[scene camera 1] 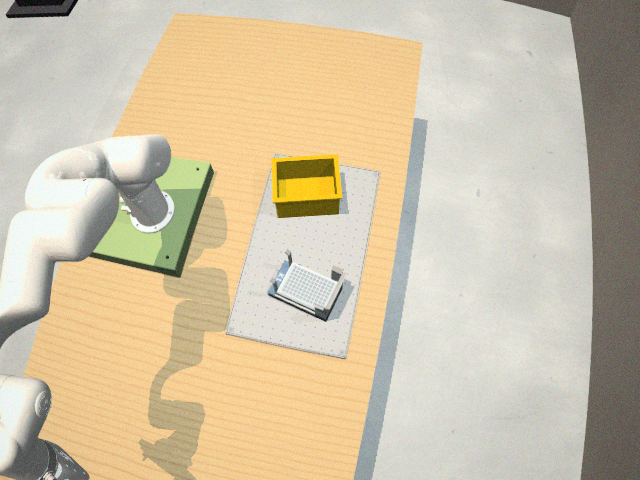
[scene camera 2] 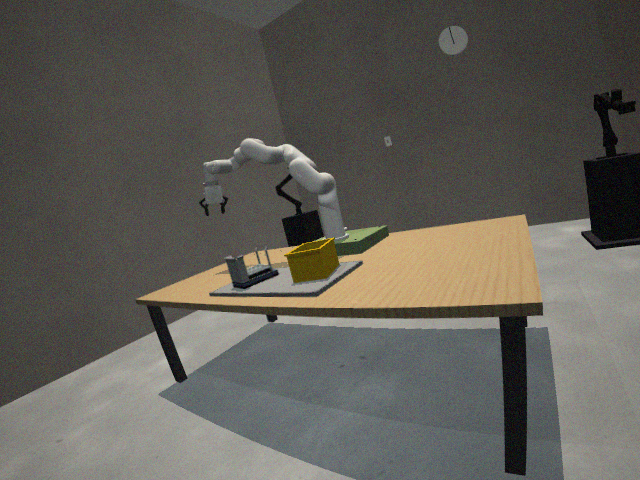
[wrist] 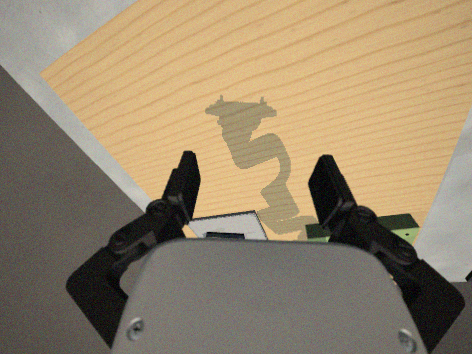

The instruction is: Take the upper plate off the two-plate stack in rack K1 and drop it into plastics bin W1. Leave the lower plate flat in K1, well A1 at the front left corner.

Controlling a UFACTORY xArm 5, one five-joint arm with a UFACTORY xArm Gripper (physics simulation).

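Where they show: gripper, fingertip midpoint: (scene camera 1: pixel 80 476) (scene camera 2: pixel 215 214) (wrist: pixel 255 167); arm's base, origin of the base link: (scene camera 1: pixel 152 212) (scene camera 2: pixel 336 238).
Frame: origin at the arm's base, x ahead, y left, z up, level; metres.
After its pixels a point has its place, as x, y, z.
Note:
The upper plate (scene camera 1: pixel 309 285) {0.447, -0.132, 0.008}, white with a grid of wells, lies on the stack in rack K1 (scene camera 1: pixel 336 273) {0.507, -0.109, 0.055} (scene camera 2: pixel 237 271) {0.519, -0.127, 0.024}, between its upright corner posts. The lower plate is largely hidden under it, and the wells' labels cannot be read. Plastics bin W1 (scene camera 1: pixel 308 207) {0.409, 0.072, 0.007} (scene camera 2: pixel 315 263) {0.465, 0.181, 0.011} is a yellow open box; its visible inside is empty in scene camera 1. My gripper (scene camera 2: pixel 215 212) {0.103, -0.669, 0.257} (wrist: pixel 255 167) {0.103, -0.669, 0.257} is open and empty, pointing down high above the table, well away from the rack and the bin. Its fingers do not show in scene camera 1.
Rack and bin stand apart on a grey dotted board (scene camera 1: pixel 310 237) {0.423, 0.013, -0.042} (scene camera 2: pixel 281 288) {0.533, 0.075, -0.043} (wrist: pixel 240 222) {0.331, -0.231, -0.043}. The board lies on the wooden table (scene camera 1: pixel 289 77) {0.263, 0.552, -0.056} (scene camera 2: pixel 439 273) {0.456, 0.559, -0.056} (wrist: pixel 250 50) {0.111, -0.723, -0.056}. The arm's green base block (scene camera 1: pixel 196 180) {0.095, 0.111, -0.001} (scene camera 2: pixel 361 240) {0.096, 0.175, -0.006} stands beside the board.

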